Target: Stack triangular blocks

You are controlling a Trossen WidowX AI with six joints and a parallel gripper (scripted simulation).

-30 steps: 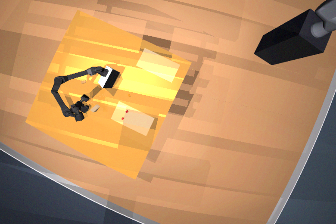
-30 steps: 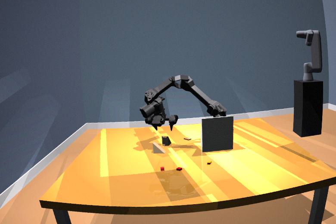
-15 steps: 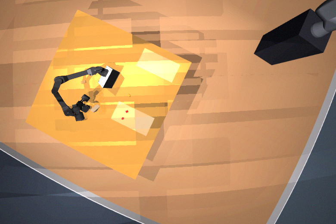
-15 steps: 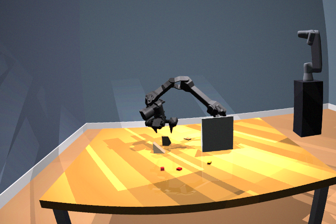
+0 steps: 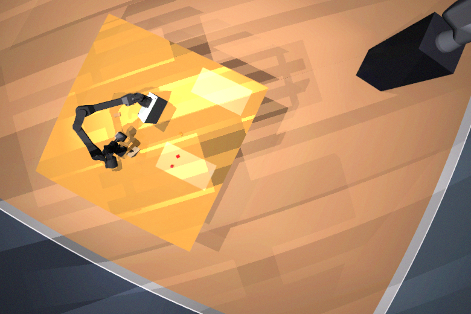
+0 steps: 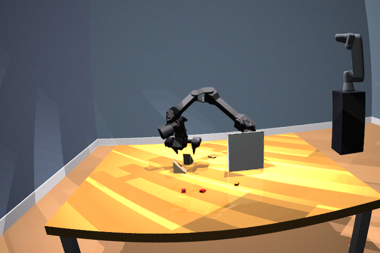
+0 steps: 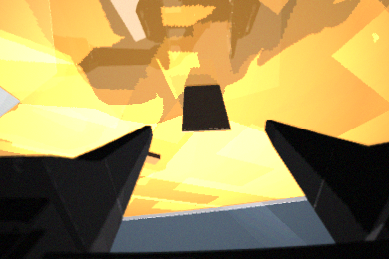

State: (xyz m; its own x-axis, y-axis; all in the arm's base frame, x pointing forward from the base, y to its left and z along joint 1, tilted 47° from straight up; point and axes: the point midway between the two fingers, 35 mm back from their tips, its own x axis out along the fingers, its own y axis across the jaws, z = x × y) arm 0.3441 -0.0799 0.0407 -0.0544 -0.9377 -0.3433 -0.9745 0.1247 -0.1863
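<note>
The triangular block lies 10 mm behind my gripper tip, 20 mm to the right of it and 50 mm below it. The rest, counted from my gripper tip: flat dark piece 140 mm behind, 120 mm to the right, 60 mm below; yellow cube 250 mm behind, 340 mm to the left, 60 mm below.
</note>
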